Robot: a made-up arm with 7 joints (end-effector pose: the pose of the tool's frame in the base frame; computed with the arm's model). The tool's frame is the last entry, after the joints. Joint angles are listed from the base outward.
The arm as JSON. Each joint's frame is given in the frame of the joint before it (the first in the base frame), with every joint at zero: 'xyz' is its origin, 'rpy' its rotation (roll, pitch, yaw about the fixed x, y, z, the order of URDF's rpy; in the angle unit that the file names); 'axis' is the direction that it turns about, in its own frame. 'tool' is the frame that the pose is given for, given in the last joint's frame.
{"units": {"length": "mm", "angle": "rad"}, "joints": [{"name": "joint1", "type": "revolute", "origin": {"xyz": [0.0, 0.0, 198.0], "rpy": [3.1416, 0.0, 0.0]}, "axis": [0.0, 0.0, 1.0]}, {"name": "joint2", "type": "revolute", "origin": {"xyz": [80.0, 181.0, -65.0], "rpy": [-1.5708, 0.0, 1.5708]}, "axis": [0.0, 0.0, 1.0]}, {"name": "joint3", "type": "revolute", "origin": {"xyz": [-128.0, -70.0, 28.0], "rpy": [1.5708, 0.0, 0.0]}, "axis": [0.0, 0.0, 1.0]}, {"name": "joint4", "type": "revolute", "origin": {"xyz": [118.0, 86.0, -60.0], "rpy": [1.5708, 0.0, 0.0]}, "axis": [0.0, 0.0, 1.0]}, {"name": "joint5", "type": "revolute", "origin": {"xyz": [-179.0, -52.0, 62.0], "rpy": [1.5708, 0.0, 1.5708]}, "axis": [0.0, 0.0, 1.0]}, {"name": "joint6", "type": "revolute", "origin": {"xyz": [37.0, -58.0, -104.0], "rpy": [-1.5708, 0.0, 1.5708]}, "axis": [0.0, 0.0, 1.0]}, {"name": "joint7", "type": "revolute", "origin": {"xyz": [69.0, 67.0, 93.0], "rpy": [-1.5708, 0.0, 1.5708]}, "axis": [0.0, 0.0, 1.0]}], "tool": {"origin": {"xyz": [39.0, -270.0, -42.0], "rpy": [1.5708, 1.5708, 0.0]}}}
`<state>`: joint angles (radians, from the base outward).
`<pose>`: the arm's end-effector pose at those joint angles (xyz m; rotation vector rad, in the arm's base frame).
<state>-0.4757 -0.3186 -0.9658 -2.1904 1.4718 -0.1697 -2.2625</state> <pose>0.1837 0.0559 0.1736 -0.2264 0.5779 2.7167</pose>
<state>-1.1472 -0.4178 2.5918 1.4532 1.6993 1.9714 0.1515</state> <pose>0.2918 0.2949 0.5961 -1.5133 -0.4178 -0.6197</pose>
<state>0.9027 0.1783 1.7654 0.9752 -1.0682 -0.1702 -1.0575</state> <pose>-0.2250 0.0076 0.4276 1.8244 -1.7511 -1.5061</pose>
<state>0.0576 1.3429 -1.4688 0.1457 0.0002 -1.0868 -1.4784</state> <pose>0.0803 -0.0354 0.3821 0.1877 0.3943 -0.1345</pose>
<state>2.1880 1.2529 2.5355 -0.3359 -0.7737 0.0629 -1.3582</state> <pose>-0.0610 0.0973 0.2433 1.4434 1.7204 1.0920</pose>
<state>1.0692 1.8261 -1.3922 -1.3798 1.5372 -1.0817 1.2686</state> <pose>-0.5326 -0.0062 0.2687 -1.4261 -0.3153 0.8812</pose>
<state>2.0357 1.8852 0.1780 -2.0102 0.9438 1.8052 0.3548</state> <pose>-0.2361 0.5805 0.4157 -1.4005 -1.8916 -1.4113</pose>
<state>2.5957 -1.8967 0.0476 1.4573 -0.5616 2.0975 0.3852</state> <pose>-0.1068 0.3457 -0.2202 1.9068 2.0149 -0.3914</pose>
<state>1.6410 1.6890 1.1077 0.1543 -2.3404 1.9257 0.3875</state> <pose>-0.0983 -0.3844 0.3856 0.5066 -0.0707 -1.2778</pose>
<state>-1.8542 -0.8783 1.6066 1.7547 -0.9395 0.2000 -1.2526</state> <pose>0.3216 -0.0957 0.3029 -2.4321 -1.4315 0.6455</pose>
